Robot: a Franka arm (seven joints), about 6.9 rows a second.
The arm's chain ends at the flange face. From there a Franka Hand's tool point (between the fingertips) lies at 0.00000 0.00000 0.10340 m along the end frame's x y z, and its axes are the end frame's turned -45 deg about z.
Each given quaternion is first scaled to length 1.
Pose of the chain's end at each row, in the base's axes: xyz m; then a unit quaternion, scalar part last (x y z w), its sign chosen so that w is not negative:
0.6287 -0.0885 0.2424 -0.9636 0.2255 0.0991 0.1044
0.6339 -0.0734 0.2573 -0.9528 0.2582 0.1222 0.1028
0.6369 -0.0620 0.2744 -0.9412 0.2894 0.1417 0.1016
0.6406 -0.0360 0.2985 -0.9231 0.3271 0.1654 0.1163
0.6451 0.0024 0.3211 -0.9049 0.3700 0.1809 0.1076
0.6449 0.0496 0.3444 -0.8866 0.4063 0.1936 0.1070
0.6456 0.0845 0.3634 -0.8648 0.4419 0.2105 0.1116
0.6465 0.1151 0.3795 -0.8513 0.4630 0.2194 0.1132
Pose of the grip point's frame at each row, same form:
0.6138 -0.0631 0.1433 -0.9765 -0.1604 0.0516 0.1344
0.6153 -0.0466 0.1592 -0.9791 -0.1261 0.0736 0.1417
0.6154 -0.0337 0.1773 -0.9803 -0.0928 0.0920 0.1481
0.6169 -0.0026 0.2036 -0.9780 -0.0511 0.1083 0.1707
0.6195 0.0364 0.2269 -0.9776 -0.0045 0.1260 0.1686
0.6184 0.0855 0.2511 -0.9746 0.0361 0.1379 0.1729
0.6182 0.1237 0.2717 -0.9681 0.0773 0.1518 0.1837
0.6187 0.1560 0.2887 -0.9637 0.1020 0.1594 0.1885

